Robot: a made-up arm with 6 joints. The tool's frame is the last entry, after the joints.
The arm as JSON. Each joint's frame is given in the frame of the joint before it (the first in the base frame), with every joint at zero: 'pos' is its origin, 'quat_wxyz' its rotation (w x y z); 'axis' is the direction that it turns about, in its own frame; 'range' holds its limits. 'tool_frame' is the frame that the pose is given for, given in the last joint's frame.
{
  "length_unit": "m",
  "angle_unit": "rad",
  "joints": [
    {
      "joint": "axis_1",
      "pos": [
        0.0,
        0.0,
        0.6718
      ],
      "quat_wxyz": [
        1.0,
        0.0,
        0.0,
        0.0
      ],
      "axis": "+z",
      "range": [
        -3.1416,
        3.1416
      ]
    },
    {
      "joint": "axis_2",
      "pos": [
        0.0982,
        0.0,
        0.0
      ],
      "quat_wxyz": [
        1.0,
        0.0,
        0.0,
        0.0
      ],
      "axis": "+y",
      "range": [
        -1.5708,
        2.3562
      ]
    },
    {
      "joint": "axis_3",
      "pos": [
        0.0,
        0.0,
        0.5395
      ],
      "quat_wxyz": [
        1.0,
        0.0,
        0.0,
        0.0
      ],
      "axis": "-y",
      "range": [
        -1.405,
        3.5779
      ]
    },
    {
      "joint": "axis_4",
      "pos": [
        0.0,
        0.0,
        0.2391
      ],
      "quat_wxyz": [
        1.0,
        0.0,
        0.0,
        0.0
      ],
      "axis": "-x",
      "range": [
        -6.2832,
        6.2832
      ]
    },
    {
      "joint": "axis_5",
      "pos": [
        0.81,
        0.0,
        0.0
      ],
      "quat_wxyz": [
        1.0,
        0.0,
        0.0,
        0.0
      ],
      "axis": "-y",
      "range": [
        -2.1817,
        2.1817
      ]
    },
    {
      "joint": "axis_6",
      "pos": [
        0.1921,
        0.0,
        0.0
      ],
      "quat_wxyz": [
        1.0,
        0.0,
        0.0,
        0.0
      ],
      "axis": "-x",
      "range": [
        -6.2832,
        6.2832
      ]
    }
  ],
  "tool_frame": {
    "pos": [
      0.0,
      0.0,
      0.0
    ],
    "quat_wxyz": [
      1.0,
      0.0,
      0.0,
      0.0
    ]
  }
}
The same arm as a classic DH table. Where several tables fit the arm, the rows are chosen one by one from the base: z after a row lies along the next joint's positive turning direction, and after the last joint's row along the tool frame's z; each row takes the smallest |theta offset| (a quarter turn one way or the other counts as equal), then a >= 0, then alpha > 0; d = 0 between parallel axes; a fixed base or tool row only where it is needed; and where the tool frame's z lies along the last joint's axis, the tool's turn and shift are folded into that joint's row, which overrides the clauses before.
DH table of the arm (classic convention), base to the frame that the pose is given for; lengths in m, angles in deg. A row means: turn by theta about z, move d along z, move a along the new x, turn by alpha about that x. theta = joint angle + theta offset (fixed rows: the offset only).
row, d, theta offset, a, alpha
axis_1, 0.6718, 0, 0.0982, -90
axis_2, 0, -90, 0.5395, 180
axis_3, 0, 0, 0.2391, -90
axis_4, -0.81, 0, 0, 90
axis_5, 0, 0, 0, -90
axis_6, -0.1921, 90, 0, 90
tool (fixed), 0, -90, 0, 0
Joint limits (deg, base to tool): -180..180 -90..135 -80.5..205 -360..360 -125..125 -360..360

